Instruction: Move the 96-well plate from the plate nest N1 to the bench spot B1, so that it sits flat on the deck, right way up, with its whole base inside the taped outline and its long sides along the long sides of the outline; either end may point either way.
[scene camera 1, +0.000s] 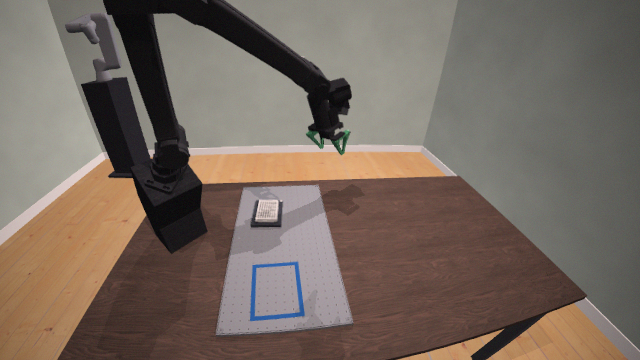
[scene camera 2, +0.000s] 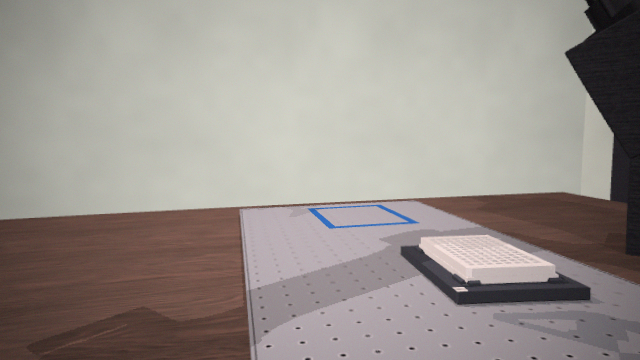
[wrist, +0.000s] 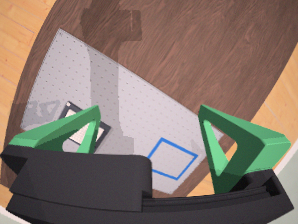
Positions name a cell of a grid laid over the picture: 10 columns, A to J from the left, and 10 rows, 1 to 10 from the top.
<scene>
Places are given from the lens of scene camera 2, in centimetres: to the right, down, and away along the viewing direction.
white 96-well plate (scene camera 2: H8): 16, 8, 47
dark plate nest (scene camera 2: I9): 18, 10, 42
</scene>
